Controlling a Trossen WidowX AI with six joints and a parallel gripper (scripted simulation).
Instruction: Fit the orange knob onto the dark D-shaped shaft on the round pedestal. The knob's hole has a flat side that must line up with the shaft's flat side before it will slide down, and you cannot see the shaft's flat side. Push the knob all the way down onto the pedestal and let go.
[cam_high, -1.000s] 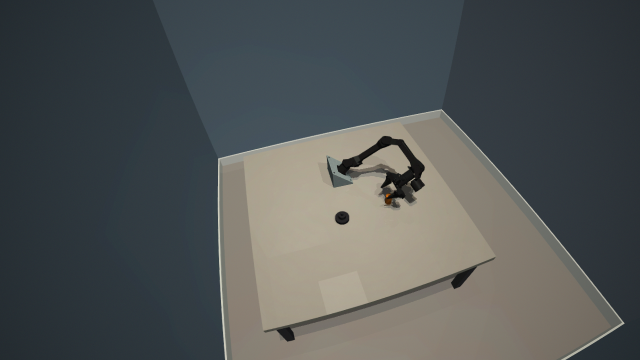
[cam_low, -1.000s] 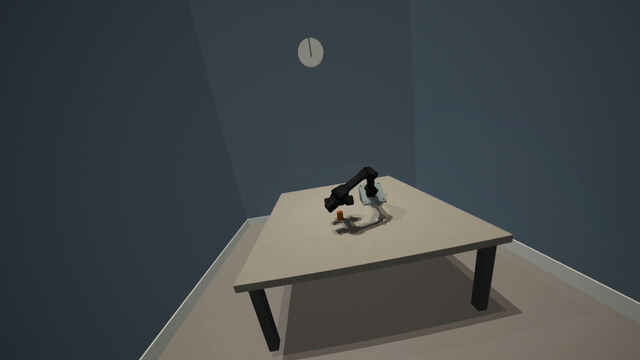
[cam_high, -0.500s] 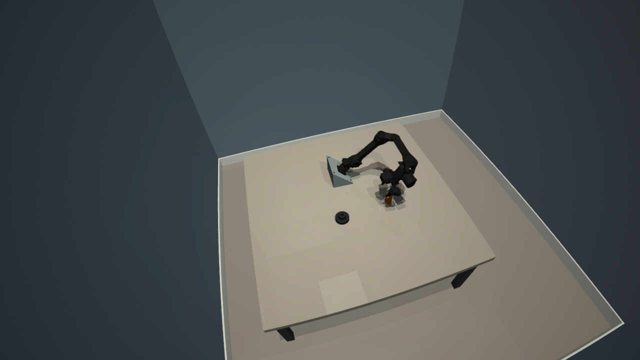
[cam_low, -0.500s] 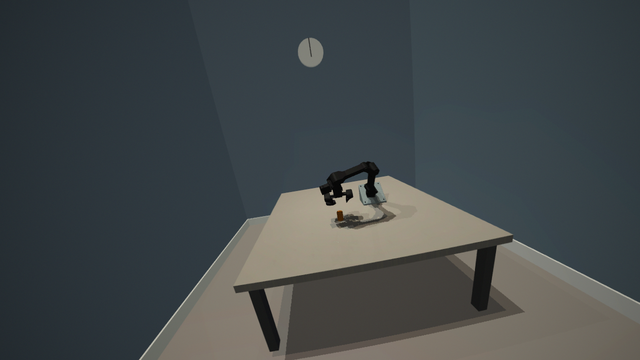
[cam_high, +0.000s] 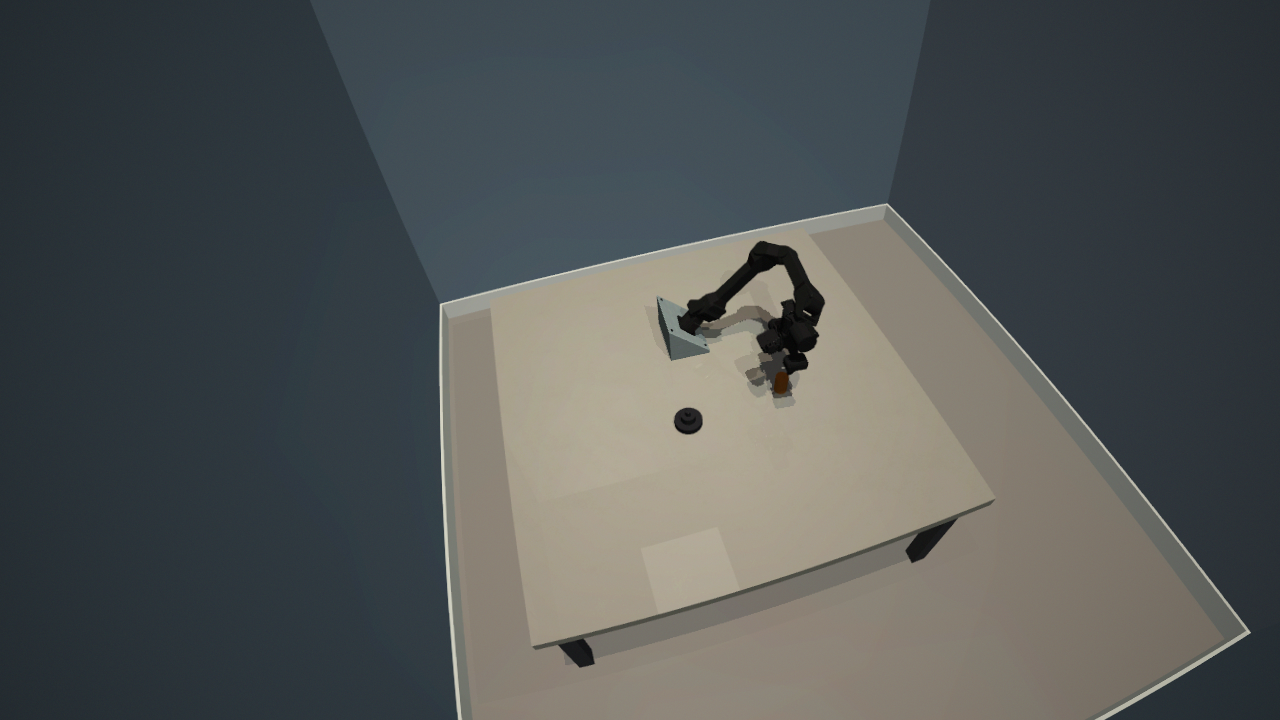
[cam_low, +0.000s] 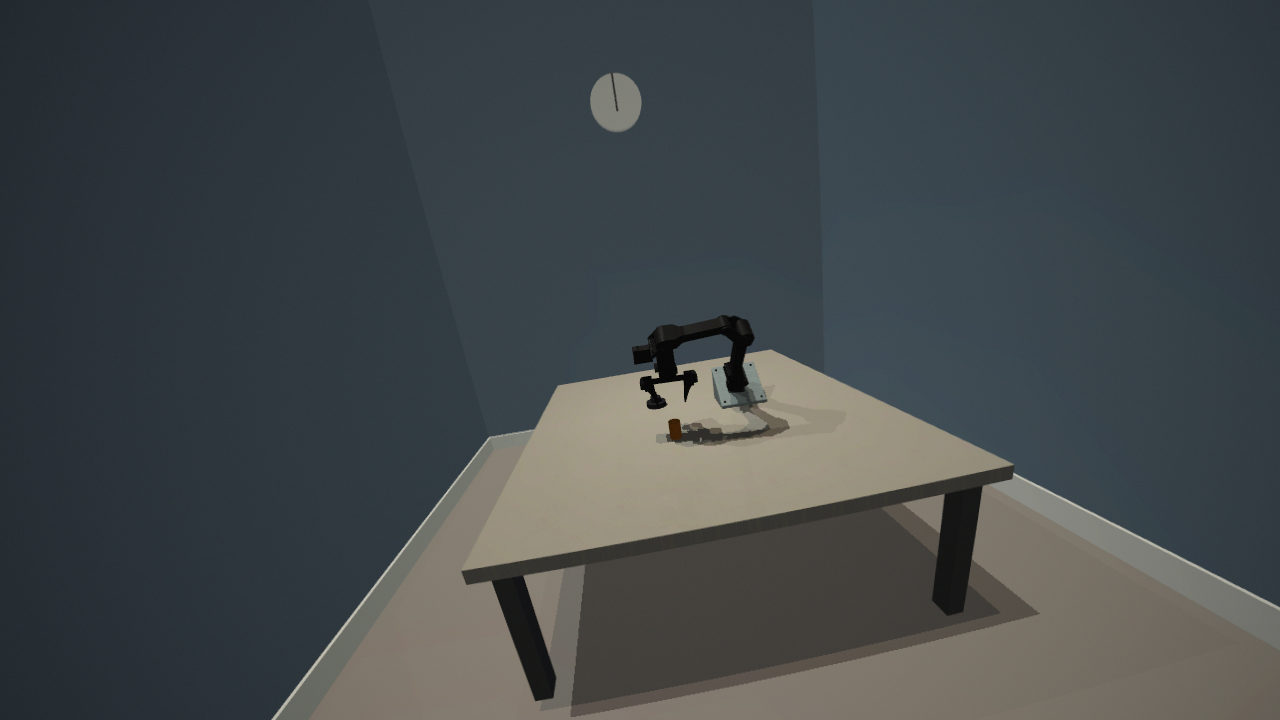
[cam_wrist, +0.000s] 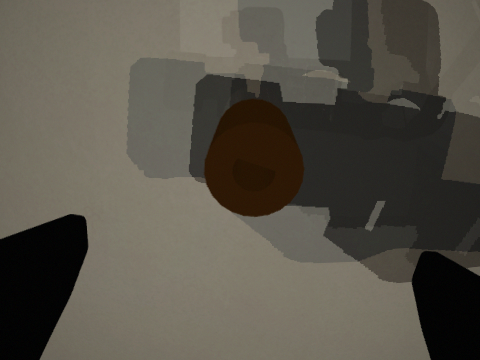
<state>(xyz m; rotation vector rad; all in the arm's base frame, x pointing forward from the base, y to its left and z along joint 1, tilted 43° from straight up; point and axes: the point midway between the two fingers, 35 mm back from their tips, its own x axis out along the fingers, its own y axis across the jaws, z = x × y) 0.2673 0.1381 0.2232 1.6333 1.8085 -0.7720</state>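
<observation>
The orange knob is 10 cm below my gripper tip. Round my gripper tip: dark round pedestal 7 cm ahead, 30 cm to the right, 9 cm below.
</observation>
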